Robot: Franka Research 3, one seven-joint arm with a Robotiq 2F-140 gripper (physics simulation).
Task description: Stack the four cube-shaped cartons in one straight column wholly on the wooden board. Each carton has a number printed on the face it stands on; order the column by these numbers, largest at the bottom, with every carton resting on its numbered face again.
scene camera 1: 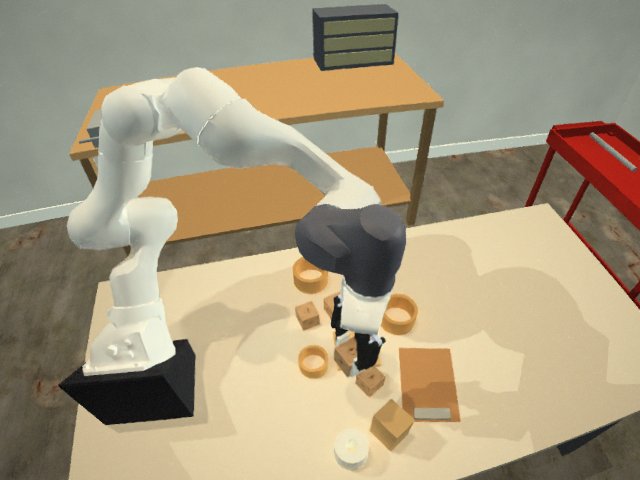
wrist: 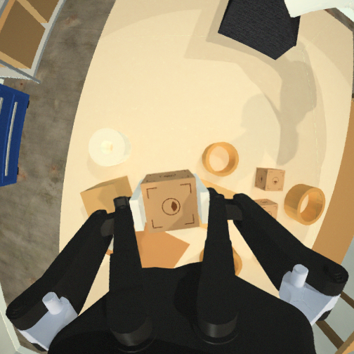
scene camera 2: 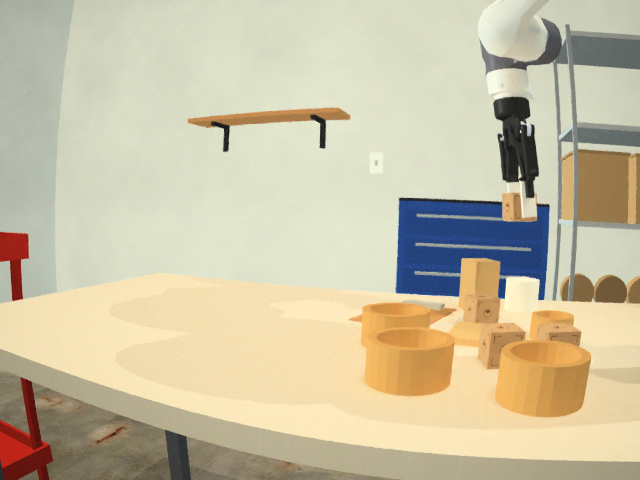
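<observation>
My gripper (scene camera 1: pixel 349 355) (scene camera 2: pixel 519 202) (wrist: pixel 169 187) is shut on a brown cube-shaped carton (scene camera 1: pixel 342 358) (scene camera 2: pixel 510 206) (wrist: pixel 171 217), held high above the table. The carton looks upright; its underside number does not show. Beneath it, the pale wooden board (scene camera 1: pixel 378 362) (scene camera 2: pixel 466 334) is partly hidden. One carton (scene camera 1: pixel 370 381) (scene camera 2: pixel 480 308) sits close to the board's front edge in scene camera 1. Two cartons stand behind and left of the board: one (scene camera 1: pixel 307 316) (scene camera 2: pixel 559 332) (wrist: pixel 270 179), and another (scene camera 1: pixel 329 306) (scene camera 2: pixel 498 347) (wrist: pixel 267 206) partly hidden by the arm.
Several orange rings (scene camera 1: pixel 310 284) (scene camera 2: pixel 408 369) (wrist: pixel 292 204) stand around the board. A tall tan box (scene camera 1: pixel 390 426) (scene camera 2: pixel 476 281) (wrist: pixel 106 194) and a white cylinder (scene camera 1: pixel 351 454) (scene camera 2: pixel 522 294) (wrist: pixel 107 148) stand in front. A brown sheet (scene camera 1: pixel 426 372) (wrist: pixel 160 248) lies to the right.
</observation>
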